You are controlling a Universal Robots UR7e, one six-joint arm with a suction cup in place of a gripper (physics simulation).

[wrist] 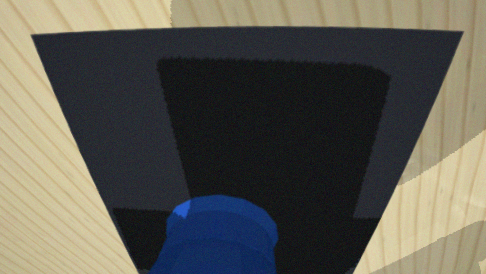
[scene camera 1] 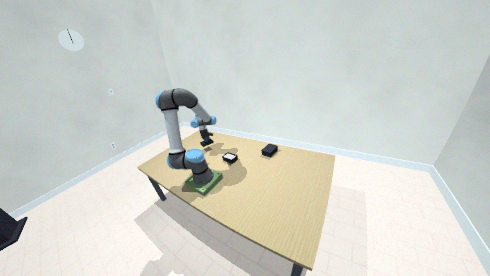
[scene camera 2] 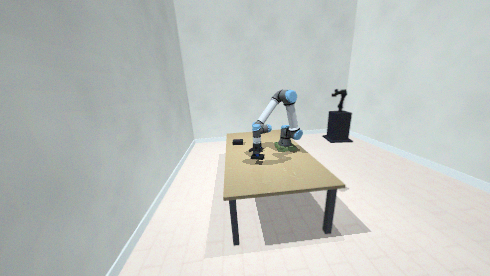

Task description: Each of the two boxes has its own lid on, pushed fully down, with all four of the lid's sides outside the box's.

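Places are measured from the arm's base along level axes (x ahead, y left, z up), in centimetres.
Where they show: hand, its tool point: (wrist: 226, 206) (scene camera 1: 206, 142) (scene camera 2: 257, 156); arm's base, origin of its link: (scene camera 1: 203, 177) (scene camera 2: 284, 144).
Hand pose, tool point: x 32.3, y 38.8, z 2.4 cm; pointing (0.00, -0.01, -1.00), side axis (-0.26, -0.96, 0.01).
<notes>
Each offset is from my tool point to the centre of the thing. Level surfaces: height alone.
My suction gripper (scene camera 1: 206, 140) (scene camera 2: 257, 154) (wrist: 221, 212), with a blue cup, is shut on a flat black lid {dx -0.3, dy -0.6, dz +0.1 cm} (scene camera 1: 209, 143) (scene camera 2: 261, 157) (wrist: 125, 125). It holds the lid about level, a little above the table, with a shadow below it. The lid's underside is hidden. An open black box {dx -1.7, dy -34.8, dz -4.8 cm} (scene camera 1: 230, 157) with a white inside stands between the lid and the other box; I cannot make it out behind the wrist in scene camera 2. The other box {dx +25.3, dy -58.0, dz -3.2 cm} (scene camera 1: 270, 150) (scene camera 2: 238, 142) stands farther off and shows a dark, covered top; how far down its lid sits is too small to tell.
The arm stands on a green base plate (scene camera 1: 204, 182) (scene camera 2: 286, 147) near one long edge of the wooden table {dz -6.9 cm} (scene camera 1: 280, 210) (scene camera 2: 280, 179). A dark pedestal (scene camera 2: 339, 126) with a small black arm on it stands on the floor away from the table.
</notes>
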